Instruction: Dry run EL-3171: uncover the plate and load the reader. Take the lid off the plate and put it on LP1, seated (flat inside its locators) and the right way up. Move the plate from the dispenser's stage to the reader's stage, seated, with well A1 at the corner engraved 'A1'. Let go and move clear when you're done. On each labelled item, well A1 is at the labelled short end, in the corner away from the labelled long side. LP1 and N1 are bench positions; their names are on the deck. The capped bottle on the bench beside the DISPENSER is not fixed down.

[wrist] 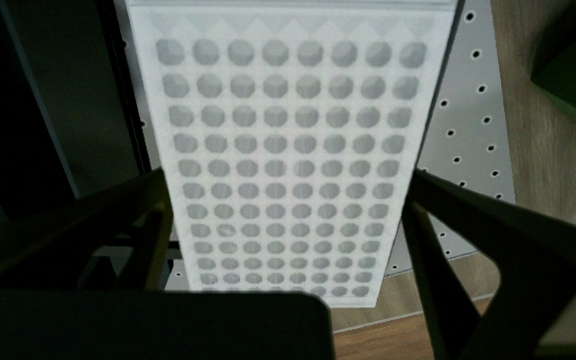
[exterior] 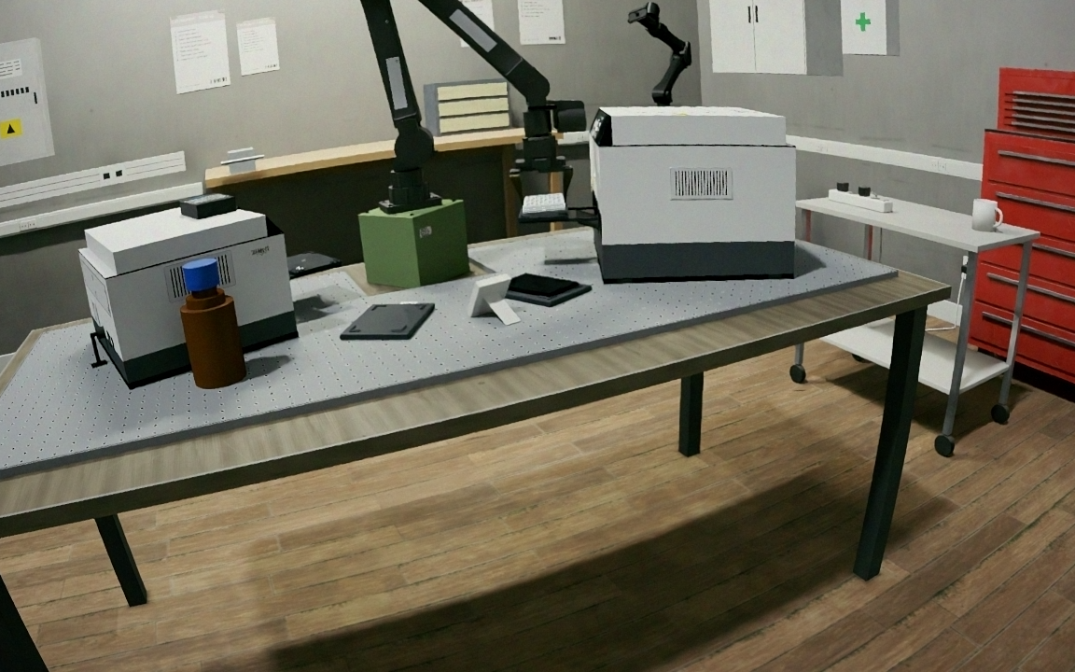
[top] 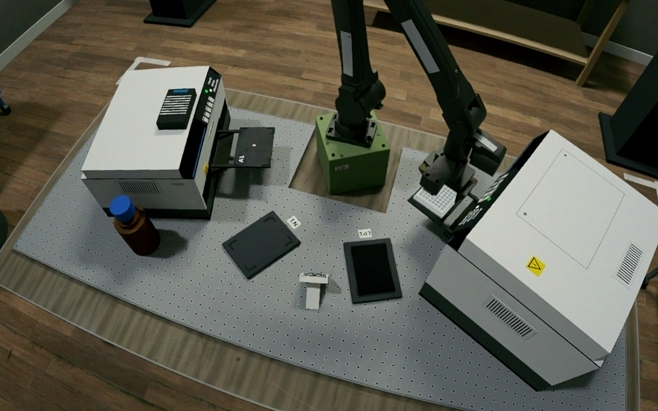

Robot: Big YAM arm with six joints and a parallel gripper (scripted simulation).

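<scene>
Right now the well plate is right at my hand. From my hand the other things lie so: LP1 pad 20 cm ahead, 12 cm to the right, 12 cm below; then dark lid 20 cm ahead, 12 cm to the right, 11 cm below; then N1 nest 40 cm to the right, 21 cm ahead, 12 cm below.
</scene>
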